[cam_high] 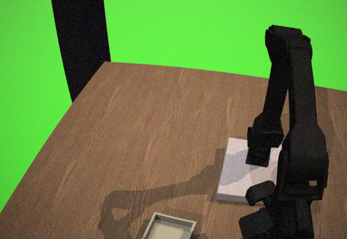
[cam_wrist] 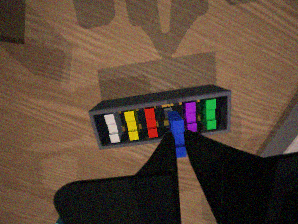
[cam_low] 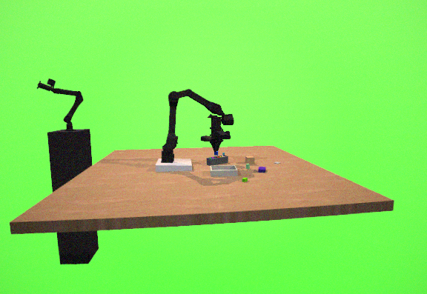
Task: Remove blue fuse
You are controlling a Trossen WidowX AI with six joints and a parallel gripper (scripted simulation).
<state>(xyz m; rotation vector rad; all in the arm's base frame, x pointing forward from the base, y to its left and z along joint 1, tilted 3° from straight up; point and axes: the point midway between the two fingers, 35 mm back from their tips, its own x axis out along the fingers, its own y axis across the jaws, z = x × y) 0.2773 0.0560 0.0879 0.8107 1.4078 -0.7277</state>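
Now: gripper tip 50 mm above the purple fuse, 20 mm past it and 10 mm to the left of it. From my gripper tip the other things lie so: red fuse (50 mm below, 20 mm ahead, 10 mm to the left); tan cube (200 mm ahead, 50 mm below, 20 mm to the right); blue fuse (10 mm below).
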